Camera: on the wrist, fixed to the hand. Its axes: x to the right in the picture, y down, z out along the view.
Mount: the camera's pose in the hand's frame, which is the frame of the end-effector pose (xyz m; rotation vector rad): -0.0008 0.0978 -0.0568 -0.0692 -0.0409 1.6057
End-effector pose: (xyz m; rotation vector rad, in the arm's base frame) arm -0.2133 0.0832 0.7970 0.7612 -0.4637 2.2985
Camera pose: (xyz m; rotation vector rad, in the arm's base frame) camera -0.3024 0.0414 0.7413 -0.2036 0.9272 -2.1236
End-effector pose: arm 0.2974 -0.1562 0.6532 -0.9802 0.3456 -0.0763
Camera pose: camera 0.2695 -0.1468 0.5440 -0.5382 1.0051 1.4094
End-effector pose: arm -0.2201 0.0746 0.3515 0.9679 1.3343 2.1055
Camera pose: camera -0.2643 -0.0001 0.4240 -1.5399 -0.1427 -1.8130
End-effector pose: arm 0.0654 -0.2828 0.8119 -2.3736 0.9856 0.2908
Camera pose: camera -0.0048 -0.3711 0.8196 -1.0557 2.6158 0.8899
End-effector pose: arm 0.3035 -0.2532 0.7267 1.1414 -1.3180 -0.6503
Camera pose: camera 0.3357 -0.2021 0.8223 -0.2086 -1.7241 0.4795
